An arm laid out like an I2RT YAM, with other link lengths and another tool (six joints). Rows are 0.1 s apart.
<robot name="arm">
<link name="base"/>
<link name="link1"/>
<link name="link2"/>
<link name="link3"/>
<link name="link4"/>
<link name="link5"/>
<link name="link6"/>
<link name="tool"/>
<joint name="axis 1" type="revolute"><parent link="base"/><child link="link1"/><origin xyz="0.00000 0.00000 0.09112" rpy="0.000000 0.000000 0.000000"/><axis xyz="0 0 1"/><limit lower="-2.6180" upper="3.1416"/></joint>
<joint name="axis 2" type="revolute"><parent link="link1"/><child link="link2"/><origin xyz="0.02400 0.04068 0.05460" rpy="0.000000 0.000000 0.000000"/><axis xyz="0 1 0"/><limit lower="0.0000" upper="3.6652"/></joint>
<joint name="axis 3" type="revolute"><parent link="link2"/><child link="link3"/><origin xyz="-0.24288 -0.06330 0.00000" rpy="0.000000 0.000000 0.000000"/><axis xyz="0 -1 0"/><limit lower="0.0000" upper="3.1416"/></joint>
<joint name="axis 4" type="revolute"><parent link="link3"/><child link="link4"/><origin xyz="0.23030 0.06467 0.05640" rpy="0.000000 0.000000 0.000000"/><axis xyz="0 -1 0"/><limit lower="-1.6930" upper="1.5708"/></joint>
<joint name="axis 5" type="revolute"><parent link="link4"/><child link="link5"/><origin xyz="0.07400 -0.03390 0.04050" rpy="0.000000 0.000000 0.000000"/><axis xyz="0 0 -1"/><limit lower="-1.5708" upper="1.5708"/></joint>
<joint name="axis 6" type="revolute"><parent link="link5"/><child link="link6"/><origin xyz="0.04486 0.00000 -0.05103" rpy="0.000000 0.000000 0.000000"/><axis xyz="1 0 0"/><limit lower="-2.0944" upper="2.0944"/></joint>
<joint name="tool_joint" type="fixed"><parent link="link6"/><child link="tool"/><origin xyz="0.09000 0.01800 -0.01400" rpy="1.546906 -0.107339 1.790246"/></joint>
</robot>
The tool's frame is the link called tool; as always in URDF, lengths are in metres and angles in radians.
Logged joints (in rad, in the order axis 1, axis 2, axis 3, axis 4, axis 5, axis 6), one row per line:
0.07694 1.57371 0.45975 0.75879 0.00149 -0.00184
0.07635 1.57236 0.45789 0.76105 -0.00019 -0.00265
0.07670 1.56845 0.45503 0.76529 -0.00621 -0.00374
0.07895 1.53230 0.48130 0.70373 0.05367 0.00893
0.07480 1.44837 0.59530 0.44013 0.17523 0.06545
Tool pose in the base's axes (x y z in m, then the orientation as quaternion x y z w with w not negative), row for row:
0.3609 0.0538 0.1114 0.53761 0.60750 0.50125 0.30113
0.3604 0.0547 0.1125 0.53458 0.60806 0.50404 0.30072
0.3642 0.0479 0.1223 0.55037 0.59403 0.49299 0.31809
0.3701 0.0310 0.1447 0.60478 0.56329 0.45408 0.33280
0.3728 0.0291 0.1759 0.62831 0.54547 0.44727 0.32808
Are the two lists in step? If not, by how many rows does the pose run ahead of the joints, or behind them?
The pose runs 1 row ahead of the joints: the pose in row i belongs to the joints in row i + 1.
